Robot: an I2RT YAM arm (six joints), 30 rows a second.
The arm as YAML. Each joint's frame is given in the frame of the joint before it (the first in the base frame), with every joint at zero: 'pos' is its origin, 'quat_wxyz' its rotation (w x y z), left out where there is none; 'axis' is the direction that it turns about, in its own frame. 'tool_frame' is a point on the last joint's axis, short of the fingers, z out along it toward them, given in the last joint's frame.
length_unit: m
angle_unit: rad
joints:
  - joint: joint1
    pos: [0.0, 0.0, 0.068]
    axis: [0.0, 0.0, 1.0]
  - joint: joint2
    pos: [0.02, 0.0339, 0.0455]
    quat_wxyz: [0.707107, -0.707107, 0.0, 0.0]
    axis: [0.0, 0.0, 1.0]
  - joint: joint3
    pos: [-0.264, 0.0, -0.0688]
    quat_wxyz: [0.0, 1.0, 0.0, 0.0]
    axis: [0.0, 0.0, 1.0]
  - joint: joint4
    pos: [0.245, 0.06, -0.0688]
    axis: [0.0, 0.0, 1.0]
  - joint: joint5
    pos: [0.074, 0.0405, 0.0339]
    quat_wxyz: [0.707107, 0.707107, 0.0, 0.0]
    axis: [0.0, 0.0, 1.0]
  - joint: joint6
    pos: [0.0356, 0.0, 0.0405]
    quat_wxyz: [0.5, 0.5, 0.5, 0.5]
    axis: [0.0, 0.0, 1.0]
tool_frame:
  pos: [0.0, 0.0, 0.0]
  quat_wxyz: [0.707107, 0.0, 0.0, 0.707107]
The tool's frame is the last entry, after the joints.
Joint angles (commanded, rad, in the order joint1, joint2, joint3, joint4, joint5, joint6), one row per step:
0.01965, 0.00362, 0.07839, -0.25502, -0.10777, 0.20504
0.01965, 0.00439, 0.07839, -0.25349, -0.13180, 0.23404
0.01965, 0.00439, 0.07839, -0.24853, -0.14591, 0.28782
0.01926, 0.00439, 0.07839, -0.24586, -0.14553, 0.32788
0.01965, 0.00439, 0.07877, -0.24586, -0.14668, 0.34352
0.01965, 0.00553, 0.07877, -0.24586, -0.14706, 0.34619
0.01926, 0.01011, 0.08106, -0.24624, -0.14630, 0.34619
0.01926, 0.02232, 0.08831, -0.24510, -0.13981, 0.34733
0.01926, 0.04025, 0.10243, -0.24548, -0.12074, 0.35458
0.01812, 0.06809, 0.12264, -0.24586, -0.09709, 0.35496
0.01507, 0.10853, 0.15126, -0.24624, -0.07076, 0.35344
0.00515, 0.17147, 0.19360, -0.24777, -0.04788, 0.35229
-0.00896, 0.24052, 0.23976, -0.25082, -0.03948, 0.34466
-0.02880, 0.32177, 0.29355, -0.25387, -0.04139, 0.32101
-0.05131, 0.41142, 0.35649, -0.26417, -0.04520, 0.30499
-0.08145, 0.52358, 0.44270, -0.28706, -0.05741, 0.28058
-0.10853, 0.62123, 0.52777, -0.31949, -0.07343, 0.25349
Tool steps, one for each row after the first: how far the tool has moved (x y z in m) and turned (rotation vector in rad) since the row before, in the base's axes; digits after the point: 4 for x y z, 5 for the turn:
0.0000, 0.0008, 0.0001, 0.03257, 0.00335, 0.01849
0.0000, 0.0005, 0.0005, 0.05486, 0.00356, 0.00451
0.0001, -0.0001, 0.0003, 0.03891, 0.00390, -0.00759
0.0000, 0.0001, 0.0001, 0.01540, 0.00220, -0.00112
0.0001, 0.0000, -0.0001, 0.00264, 0.00158, -0.00008
0.0001, -0.0001, 0.0004, -0.00018, 0.00267, -0.00114
0.0004, -0.0002, 0.0016, -0.00011, 0.00398, -0.00659
0.0005, -0.0007, 0.0033, 0.00353, 0.00520, -0.02005
0.0009, -0.0009, 0.0046, -0.00418, 0.00797, -0.02445
0.0016, -0.0012, 0.0065, -0.00685, 0.01196, -0.02857
0.0033, -0.0019, 0.0091, -0.00622, 0.02200, -0.03203
0.0045, -0.0019, 0.0095, -0.00934, 0.02562, -0.02047
0.0066, -0.0024, 0.0106, -0.02173, 0.02997, -0.01176
0.0085, -0.0030, 0.0116, -0.01269, 0.03685, -0.01413
0.0124, -0.0045, 0.0149, -0.01565, 0.04873, -0.01042
0.0122, -0.0046, 0.0140, -0.01472, 0.04483, -0.00197

